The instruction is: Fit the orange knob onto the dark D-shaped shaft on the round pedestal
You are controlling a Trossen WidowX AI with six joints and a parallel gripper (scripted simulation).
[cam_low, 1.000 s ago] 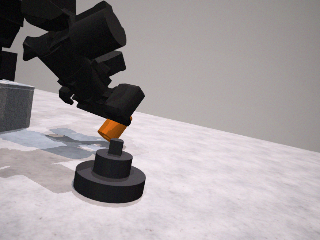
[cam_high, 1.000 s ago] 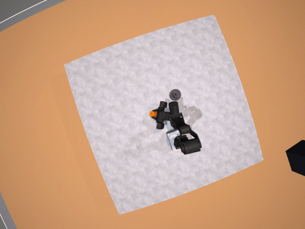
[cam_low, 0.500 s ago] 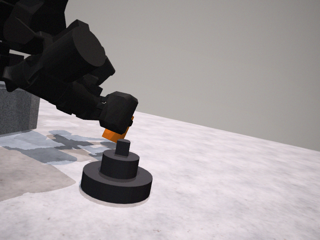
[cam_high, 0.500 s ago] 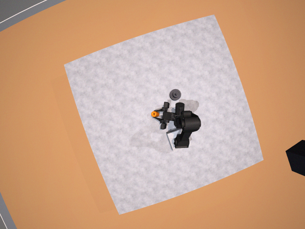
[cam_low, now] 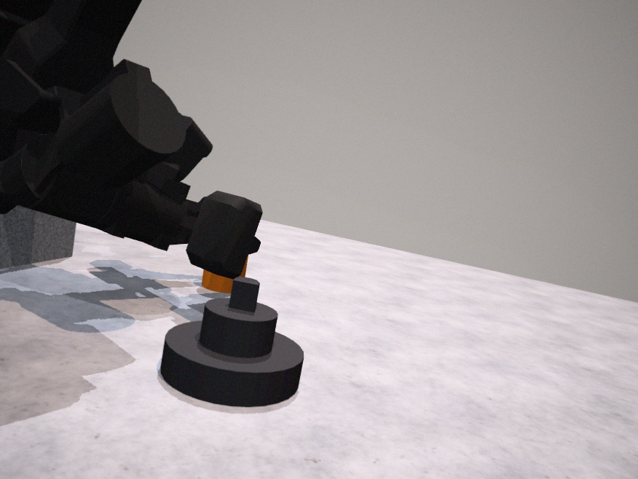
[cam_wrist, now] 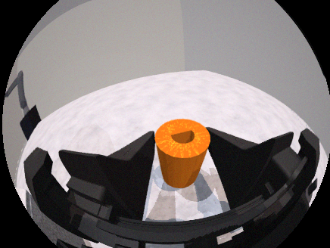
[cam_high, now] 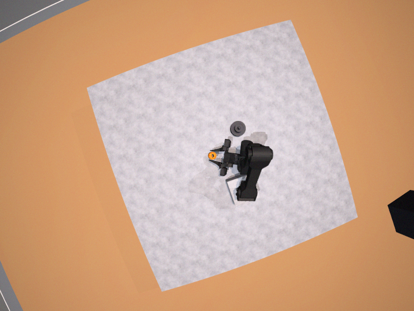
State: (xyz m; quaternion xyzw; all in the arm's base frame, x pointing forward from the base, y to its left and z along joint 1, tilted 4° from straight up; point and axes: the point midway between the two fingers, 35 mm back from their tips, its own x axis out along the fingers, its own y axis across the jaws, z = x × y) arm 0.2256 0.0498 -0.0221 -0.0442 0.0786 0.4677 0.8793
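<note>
My gripper tip is now 20 mm above the orange knob, 10 mm to the left of it and 10 mm past it. Also, from my gripper tip: round pedestal: 200 mm to the right, 60 mm ahead, 20 mm below.
</note>
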